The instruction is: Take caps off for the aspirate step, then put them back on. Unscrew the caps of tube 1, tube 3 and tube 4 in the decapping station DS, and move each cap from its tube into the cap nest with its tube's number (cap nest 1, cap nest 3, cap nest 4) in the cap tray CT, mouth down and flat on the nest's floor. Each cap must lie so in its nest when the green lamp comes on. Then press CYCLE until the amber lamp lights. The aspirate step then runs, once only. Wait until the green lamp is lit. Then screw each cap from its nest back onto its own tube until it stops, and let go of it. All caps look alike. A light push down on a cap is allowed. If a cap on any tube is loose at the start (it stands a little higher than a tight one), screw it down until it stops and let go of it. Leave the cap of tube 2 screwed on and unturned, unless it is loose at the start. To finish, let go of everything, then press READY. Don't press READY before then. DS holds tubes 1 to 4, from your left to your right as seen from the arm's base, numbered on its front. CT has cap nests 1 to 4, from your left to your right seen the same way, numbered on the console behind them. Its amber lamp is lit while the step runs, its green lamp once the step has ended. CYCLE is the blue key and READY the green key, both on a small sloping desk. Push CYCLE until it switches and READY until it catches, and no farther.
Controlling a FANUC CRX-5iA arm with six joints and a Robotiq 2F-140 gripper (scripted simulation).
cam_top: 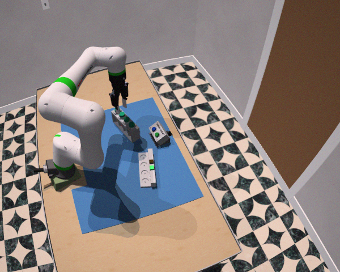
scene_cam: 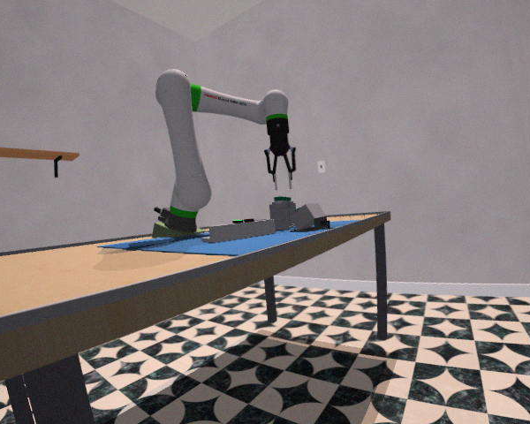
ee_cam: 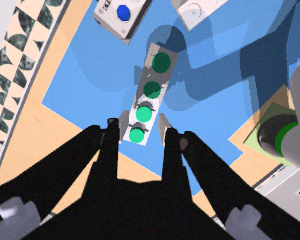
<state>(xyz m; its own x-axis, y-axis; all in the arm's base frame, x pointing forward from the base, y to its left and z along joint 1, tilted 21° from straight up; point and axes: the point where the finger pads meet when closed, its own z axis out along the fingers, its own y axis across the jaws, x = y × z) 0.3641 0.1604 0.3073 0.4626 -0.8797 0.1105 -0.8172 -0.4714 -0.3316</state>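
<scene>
The green ready key lies 150 mm ahead of my hand, 190 mm to the right of it and 120 mm below it. From my hand the other things lie so: sloping key desk: 170 mm ahead, 170 mm to the right, 130 mm below; blue cycle key: 150 mm ahead, 140 mm to the right, 120 mm below.
</scene>
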